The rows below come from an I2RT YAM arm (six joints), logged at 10 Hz.
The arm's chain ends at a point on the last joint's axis. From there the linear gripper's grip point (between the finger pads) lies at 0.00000 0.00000 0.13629 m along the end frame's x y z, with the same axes.
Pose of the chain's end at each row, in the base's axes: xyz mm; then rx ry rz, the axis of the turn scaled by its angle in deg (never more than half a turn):
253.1 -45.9 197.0 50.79 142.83 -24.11
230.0 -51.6 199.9 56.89 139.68 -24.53
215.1 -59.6 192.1 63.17 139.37 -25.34
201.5 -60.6 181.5 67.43 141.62 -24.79
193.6 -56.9 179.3 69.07 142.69 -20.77
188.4 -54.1 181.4 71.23 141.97 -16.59
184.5 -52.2 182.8 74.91 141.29 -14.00
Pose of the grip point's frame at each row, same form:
296.3 -103.8 81.4 50.79 142.83 -24.11
271.6 -112.6 85.3 56.89 139.68 -24.53
249.4 -121.1 75.4 63.17 139.37 -25.34
228.0 -118.2 60.9 67.43 141.62 -24.79
220.6 -107.8 55.8 69.07 142.69 -20.77
218.2 -99.6 56.4 71.23 141.97 -16.59
213.7 -93.7 56.3 74.91 141.29 -14.00

